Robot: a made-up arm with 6 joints.
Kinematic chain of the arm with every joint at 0, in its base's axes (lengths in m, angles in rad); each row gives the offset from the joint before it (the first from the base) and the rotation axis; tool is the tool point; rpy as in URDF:
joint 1: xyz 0 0 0.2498 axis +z
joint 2: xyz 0 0 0 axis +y
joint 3: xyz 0.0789 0 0.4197 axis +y
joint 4: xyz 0.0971 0 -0.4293 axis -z
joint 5: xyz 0 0 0 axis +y
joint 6: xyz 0.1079 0 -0.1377 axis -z
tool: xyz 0 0 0 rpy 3.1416 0 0
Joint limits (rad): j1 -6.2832..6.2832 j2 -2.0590..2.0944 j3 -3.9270..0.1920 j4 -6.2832..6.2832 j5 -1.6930..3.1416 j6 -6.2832..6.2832
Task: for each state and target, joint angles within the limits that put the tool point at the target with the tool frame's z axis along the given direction. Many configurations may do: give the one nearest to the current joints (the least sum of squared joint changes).
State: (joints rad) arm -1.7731 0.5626 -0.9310 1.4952 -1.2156 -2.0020
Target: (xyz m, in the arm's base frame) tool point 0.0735 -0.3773 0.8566 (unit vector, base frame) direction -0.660 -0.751 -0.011
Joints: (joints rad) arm -0.9559 -0.1051 -1.7512 1.6489 -1.3487 -2.0020
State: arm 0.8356 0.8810 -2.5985 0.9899 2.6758 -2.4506
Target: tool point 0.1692 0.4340 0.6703 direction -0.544 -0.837 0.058
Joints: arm 0.9966 0.2043 -1.7158 1.0463 3.1392 -2.4506
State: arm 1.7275 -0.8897 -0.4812 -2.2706 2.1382 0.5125
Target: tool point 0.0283 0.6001 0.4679 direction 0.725 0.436 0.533
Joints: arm 1.7195 -0.0142 -0.8350 -2.2367 1.6800 0.5125
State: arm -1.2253 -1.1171 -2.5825 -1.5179 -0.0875 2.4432
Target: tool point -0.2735 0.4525 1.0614 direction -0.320 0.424 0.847
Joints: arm -0.8847 -0.3749 -3.3031 -0.7330 -0.0314 2.4432
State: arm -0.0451 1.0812 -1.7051 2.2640 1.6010 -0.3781
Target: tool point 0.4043 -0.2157 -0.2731 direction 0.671 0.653 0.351
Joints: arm -0.8583 1.4609 -1.3051 1.4544 1.9157 -0.3781
